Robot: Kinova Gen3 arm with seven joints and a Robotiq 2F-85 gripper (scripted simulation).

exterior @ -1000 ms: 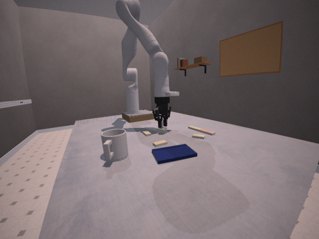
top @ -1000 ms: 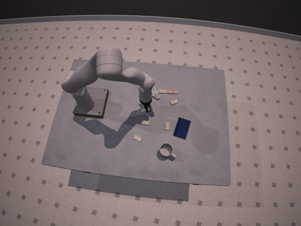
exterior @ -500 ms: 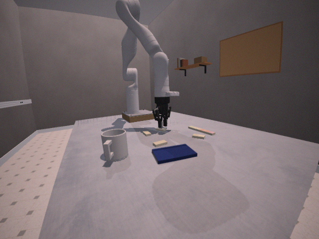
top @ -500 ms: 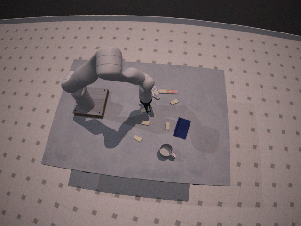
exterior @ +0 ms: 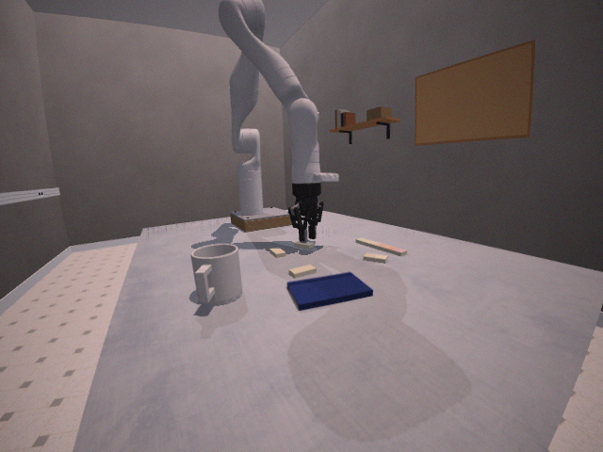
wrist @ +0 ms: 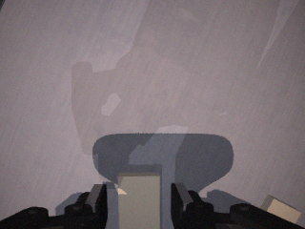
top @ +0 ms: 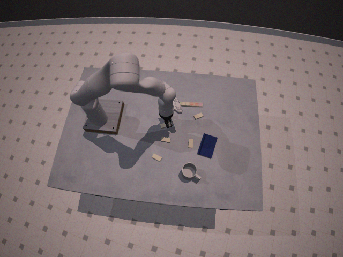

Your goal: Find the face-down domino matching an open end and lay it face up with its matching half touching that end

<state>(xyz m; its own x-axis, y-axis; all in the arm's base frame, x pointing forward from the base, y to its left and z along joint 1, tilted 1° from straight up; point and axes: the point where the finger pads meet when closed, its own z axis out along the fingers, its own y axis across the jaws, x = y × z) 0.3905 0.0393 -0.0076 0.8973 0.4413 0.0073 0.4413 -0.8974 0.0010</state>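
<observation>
The cream domino lies 30 mm below my hand, 10 mm to the right of it and 10 mm behind it.
</observation>
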